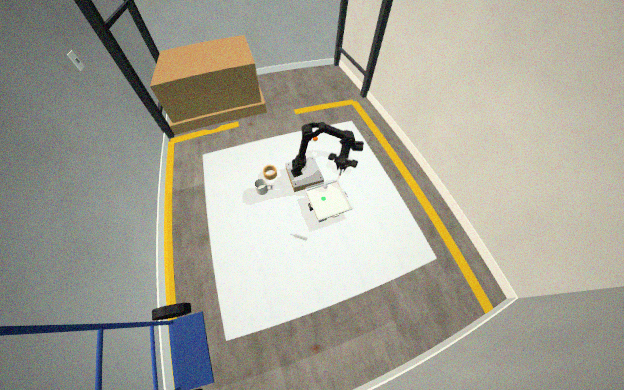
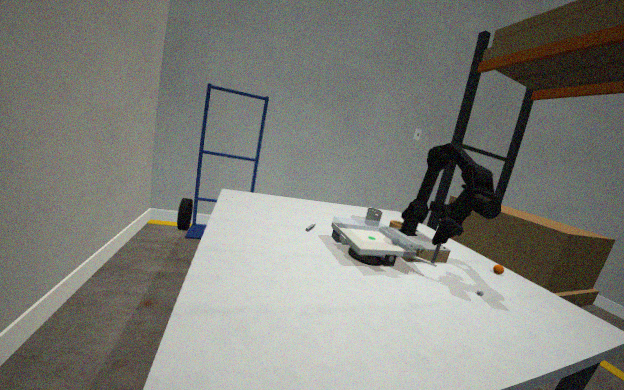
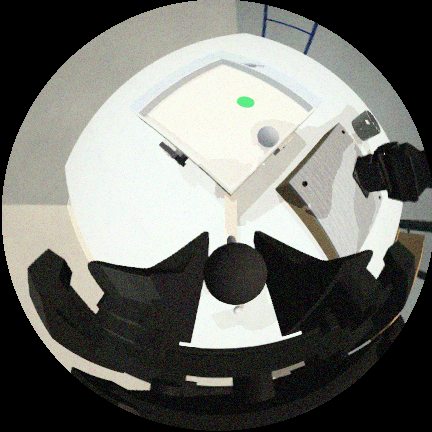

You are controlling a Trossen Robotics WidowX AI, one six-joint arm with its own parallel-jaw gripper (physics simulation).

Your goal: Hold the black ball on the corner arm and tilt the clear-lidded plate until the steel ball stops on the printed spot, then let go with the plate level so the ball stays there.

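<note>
The clear-lidded plate (image 1: 334, 206) (image 2: 358, 237) (image 3: 201, 120) sits on the white mat in front of the arm's base, tilted. A green printed spot (image 1: 323, 198) (image 2: 371, 237) (image 3: 245, 101) lies on its cream floor. The steel ball (image 3: 268, 136) (image 2: 395, 241) rests near the plate's right edge, apart from the spot. My gripper (image 3: 231, 235) (image 1: 341, 169) (image 2: 438, 241) is shut on the black ball (image 3: 235, 273) of the thin corner arm (image 3: 231, 217), just off the plate's near corner.
The arm's base plate (image 1: 310, 179) (image 3: 330, 193) stands beside the plate. A grey mug (image 1: 261, 186) and a tape roll (image 1: 270, 172) stand to the left. A small grey pen-like piece (image 1: 299, 236) (image 2: 310, 227) lies on the mat. A cardboard box (image 1: 206, 81) and a blue hand truck (image 1: 187, 348) stand outside it.
</note>
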